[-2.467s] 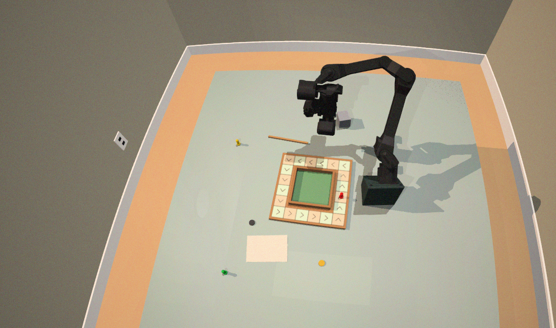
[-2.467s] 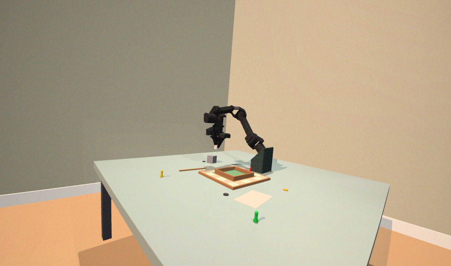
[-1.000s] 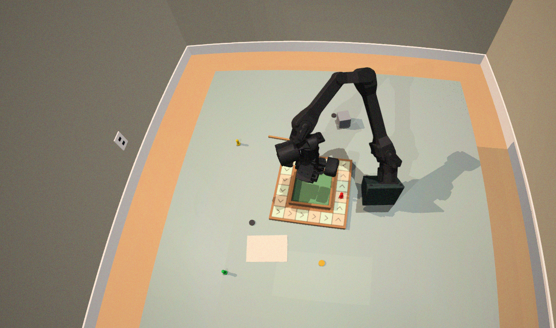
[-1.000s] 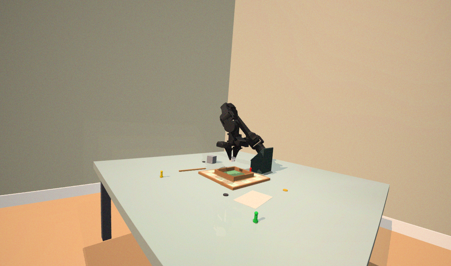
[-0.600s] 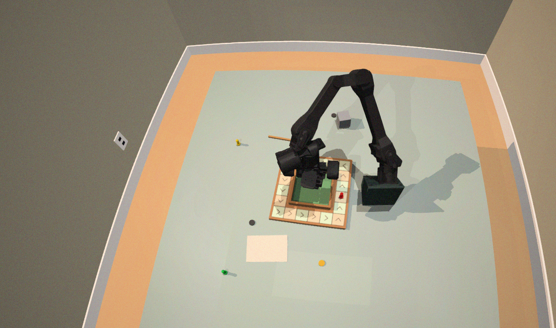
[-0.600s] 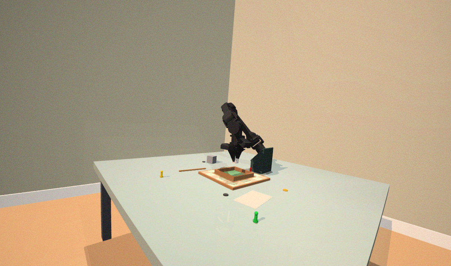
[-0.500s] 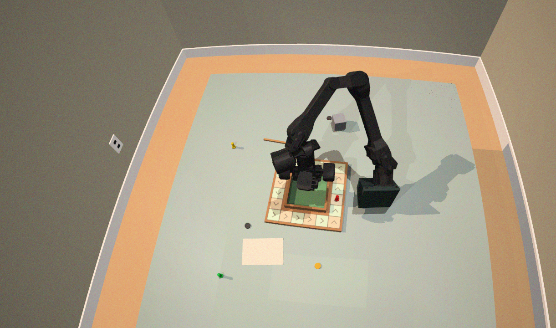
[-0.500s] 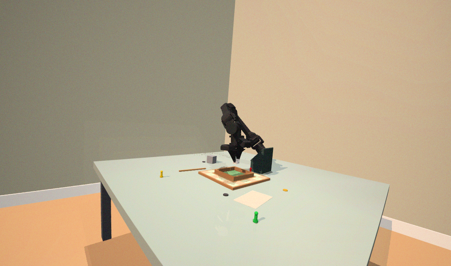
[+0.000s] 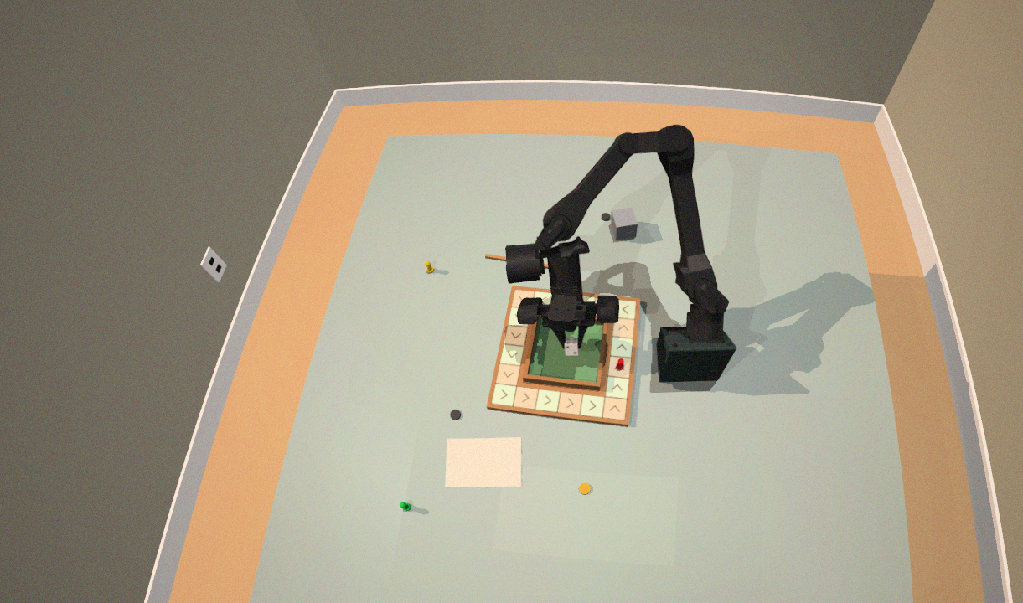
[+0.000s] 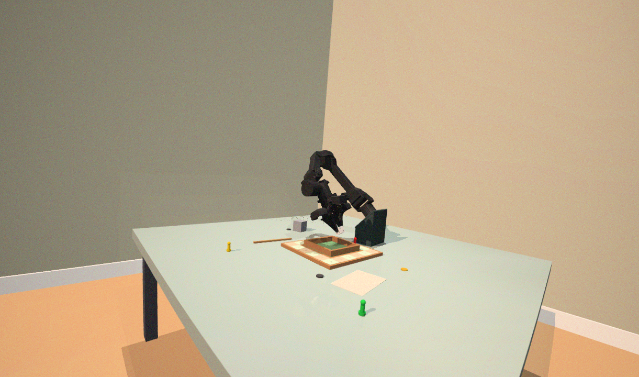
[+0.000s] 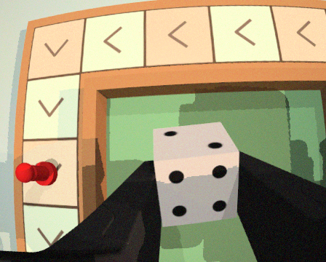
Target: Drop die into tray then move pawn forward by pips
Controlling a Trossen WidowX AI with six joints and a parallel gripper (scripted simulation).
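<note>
Right now my gripper tip is 100 mm past the red pawn and 60 mm above it. From my gripper tip the other things lie so: orange disc: 50 mm behind, 260 mm to the left, 80 mm below; green dice tray: 10 mm ahead, 20 mm to the right, 80 mm below; white die: right at my gripper tip.
</note>
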